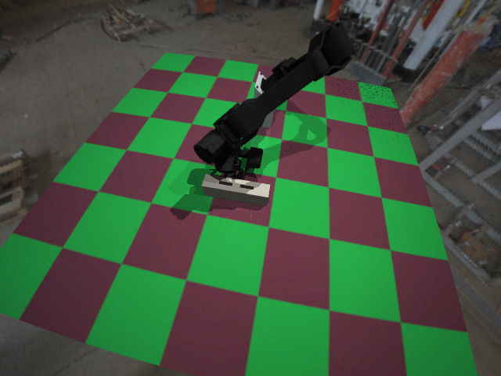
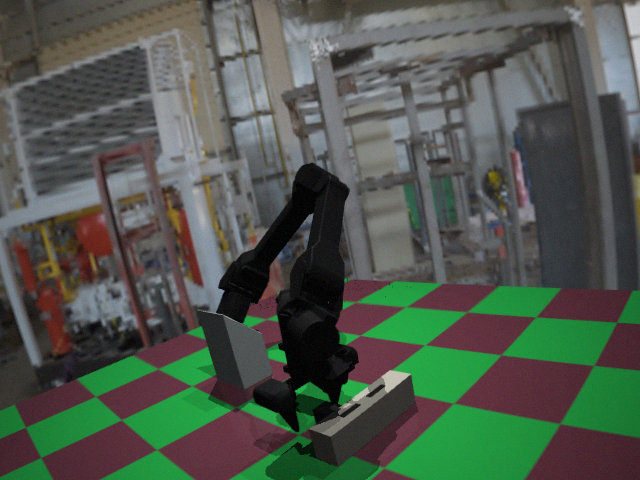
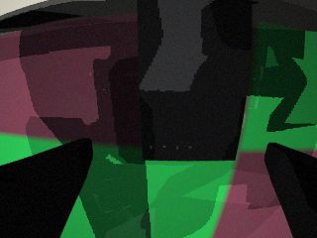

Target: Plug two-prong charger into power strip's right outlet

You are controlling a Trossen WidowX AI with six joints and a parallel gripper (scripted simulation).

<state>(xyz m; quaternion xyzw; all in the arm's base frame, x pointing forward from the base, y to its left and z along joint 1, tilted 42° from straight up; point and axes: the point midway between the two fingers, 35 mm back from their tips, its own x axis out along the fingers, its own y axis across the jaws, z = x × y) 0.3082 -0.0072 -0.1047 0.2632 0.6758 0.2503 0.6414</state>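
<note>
The black two-prong charger is 60 mm ahead of my gripper tip and 10 mm above it.
</note>
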